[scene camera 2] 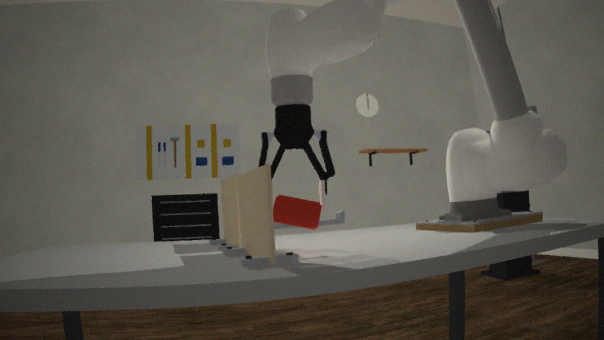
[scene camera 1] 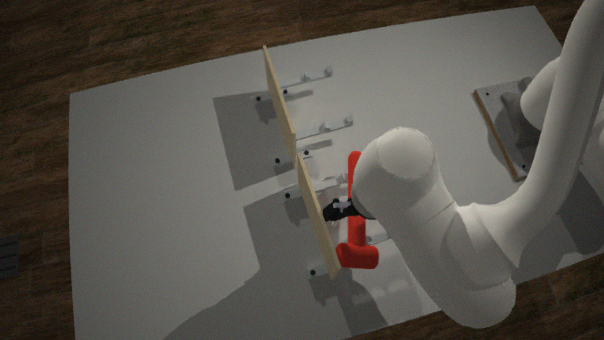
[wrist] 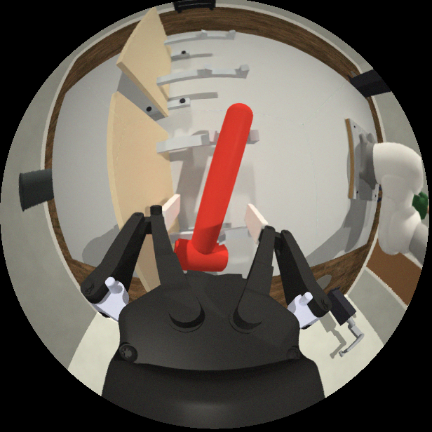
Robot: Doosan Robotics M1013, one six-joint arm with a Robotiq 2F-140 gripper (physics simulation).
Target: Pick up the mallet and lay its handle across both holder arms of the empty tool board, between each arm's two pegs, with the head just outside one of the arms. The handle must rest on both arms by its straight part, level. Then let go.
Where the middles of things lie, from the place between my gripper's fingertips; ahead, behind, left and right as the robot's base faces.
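There is the red mallet (scene camera 1: 355, 254), and it sits 2 cm to the right of my hand and 1 cm ahead of it.
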